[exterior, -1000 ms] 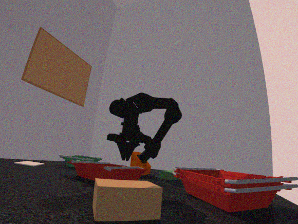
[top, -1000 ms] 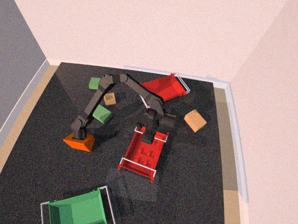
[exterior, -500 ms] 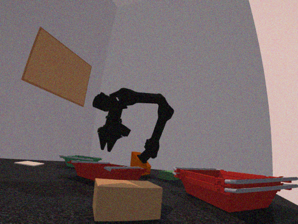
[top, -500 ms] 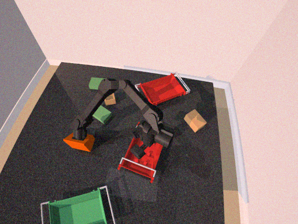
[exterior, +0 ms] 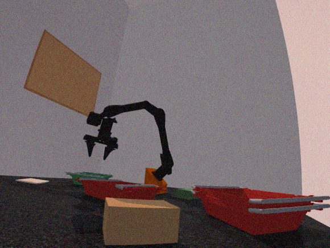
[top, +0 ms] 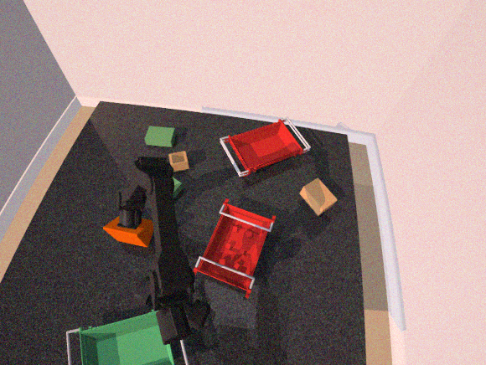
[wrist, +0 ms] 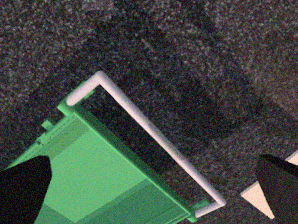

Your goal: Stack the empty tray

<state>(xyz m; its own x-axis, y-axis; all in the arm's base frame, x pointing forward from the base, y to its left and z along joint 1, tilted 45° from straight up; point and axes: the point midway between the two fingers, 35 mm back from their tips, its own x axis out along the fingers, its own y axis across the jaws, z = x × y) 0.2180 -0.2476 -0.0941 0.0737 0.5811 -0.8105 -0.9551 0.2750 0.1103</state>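
Now: gripper tip 14 cm past the green tray, 13 cm to the left of it and 11 cm above it. Also, from my gripper tip: tan box: 45 cm ahead, 47 cm to the left, 12 cm below.
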